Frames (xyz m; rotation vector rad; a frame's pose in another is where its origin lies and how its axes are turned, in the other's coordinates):
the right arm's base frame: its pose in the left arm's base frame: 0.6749 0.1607 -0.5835 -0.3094 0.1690 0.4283
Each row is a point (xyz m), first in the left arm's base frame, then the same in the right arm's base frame.
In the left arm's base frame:
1: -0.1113 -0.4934 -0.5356
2: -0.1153 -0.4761 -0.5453
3: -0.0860 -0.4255 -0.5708
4: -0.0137 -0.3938 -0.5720
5: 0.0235 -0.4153 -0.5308
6: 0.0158 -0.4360 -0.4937
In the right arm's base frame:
1: -0.9651 -0.2377 -0.2456
2: -0.9599 -0.2186 -0.2494
3: -0.9086 -0.1809 -0.2539
4: -0.8314 -0.1845 -0.2377
5: -0.8155 -0.2298 -0.2025
6: -0.8387 -0.2539 -0.1752

